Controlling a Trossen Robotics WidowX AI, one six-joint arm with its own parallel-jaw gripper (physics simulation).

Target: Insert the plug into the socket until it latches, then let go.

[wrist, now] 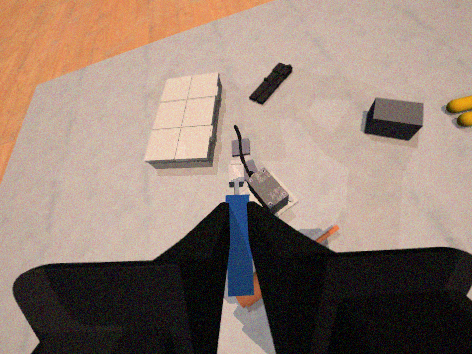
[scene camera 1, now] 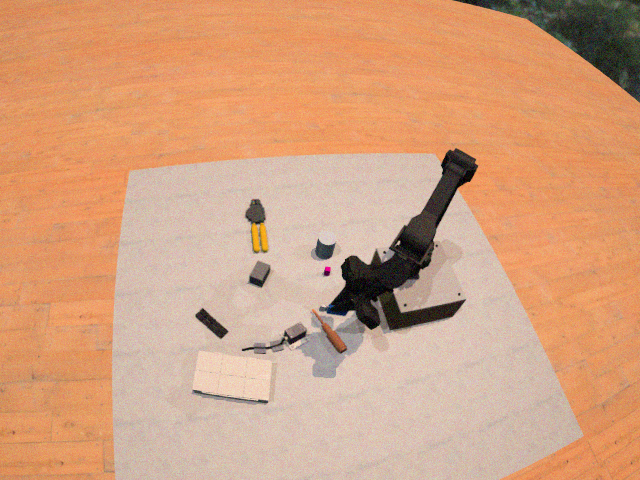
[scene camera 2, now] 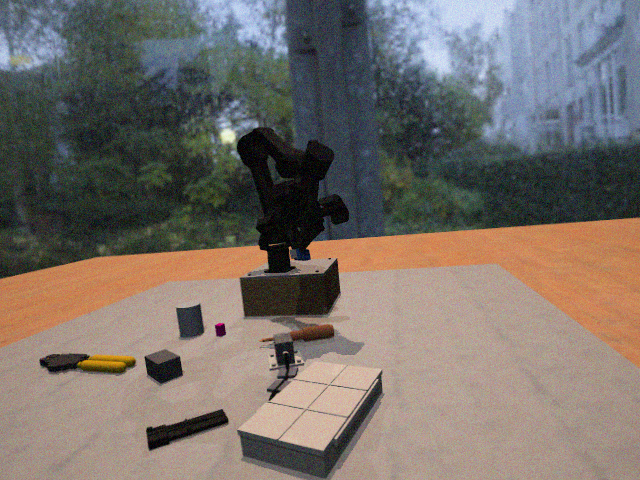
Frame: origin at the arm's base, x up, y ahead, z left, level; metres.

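Where they show: gripper, fingertip midpoint: [wrist: 237, 209] [scene camera 1: 331, 308] [scene camera 2: 297, 252]; arm's base at its link origin: [scene camera 2: 280, 270].
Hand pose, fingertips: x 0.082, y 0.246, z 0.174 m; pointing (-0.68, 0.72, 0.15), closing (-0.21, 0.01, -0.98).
Each offset is from my fingertips to the top centre of the thing. "pt": to the spot under its first point.
The blue plug @(dx +0.010, dy -0.006, dz +0.001 m) [scene camera 1: 338, 310] [scene camera 2: 301, 254] [wrist: 240, 250] has a clear tip that points away from the gripper. My gripper [scene camera 1: 332, 307] [wrist: 237, 209] is shut on the plug's blue body and holds it above the mat. The socket, a dark grey box @(dx -0.142, dy +0.072, dz -0.011 m) [scene camera 1: 295, 332] [scene camera 2: 283, 348] [wrist: 270, 189], sits on a light base plate with screws. In the wrist view the plug's tip shows to the left of the socket, apart from it. The socket's opening cannot be made out.
A black cable @(pt dx -0.180, dy +0.139, dz +0.022 m) [scene camera 1: 268, 347] [wrist: 240, 145] runs beside the socket. An orange screwdriver @(dx -0.159, dy -0.020, dz -0.031 m) [scene camera 1: 333, 336] [scene camera 2: 312, 333] lies near it. A tiled box @(dx -0.151, dy +0.231, dz +0.118 m) [scene camera 1: 233, 376] [scene camera 2: 315, 400], black bar @(dx -0.171, dy +0.296, dz -0.042 m) [scene camera 1: 211, 322], grey block @(dx -0.151, dy +0.166, dz -0.206 m) [scene camera 1: 260, 273], pliers @(pt dx -0.171, dy +0.168, dz -0.348 m) [scene camera 1: 259, 236], grey cylinder @(dx -0.116, dy -0.031, dz -0.308 m) [scene camera 1: 325, 246] and magenta cube @(dx -0.161, dy -0.033, dz -0.227 m) [scene camera 1: 327, 270] are around.
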